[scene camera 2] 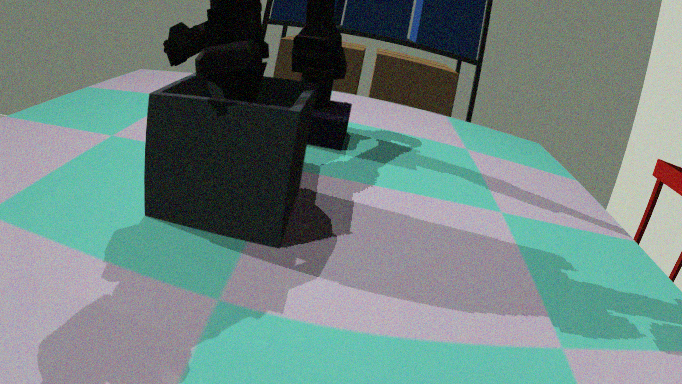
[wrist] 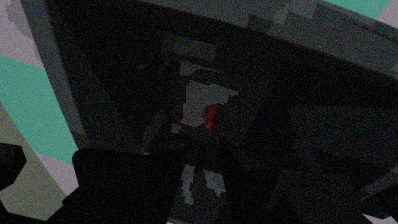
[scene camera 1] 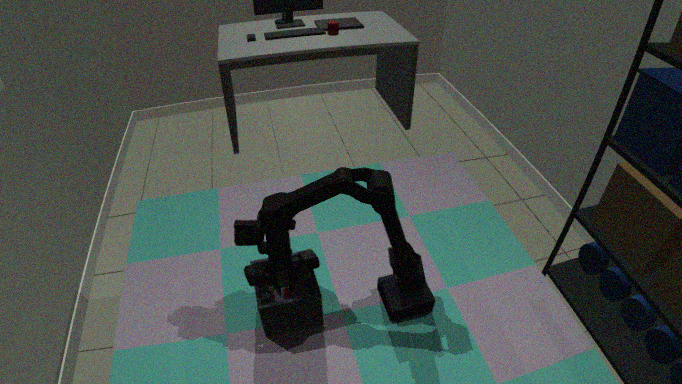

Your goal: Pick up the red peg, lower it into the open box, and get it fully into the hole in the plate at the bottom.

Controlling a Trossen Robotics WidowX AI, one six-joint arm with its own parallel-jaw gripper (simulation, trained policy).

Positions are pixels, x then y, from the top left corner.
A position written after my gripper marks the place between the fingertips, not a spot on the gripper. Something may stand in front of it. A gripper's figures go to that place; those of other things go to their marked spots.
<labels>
My gripper [wrist: 204, 140]: 0.12 m from the lens. A dark box [wrist: 115, 77]: 0.09 m from the lens. A grey plate [wrist: 202, 83]: 0.12 m from the lens. The marked spots on the grey plate and the dark box are 0.07 m apart.
</labels>
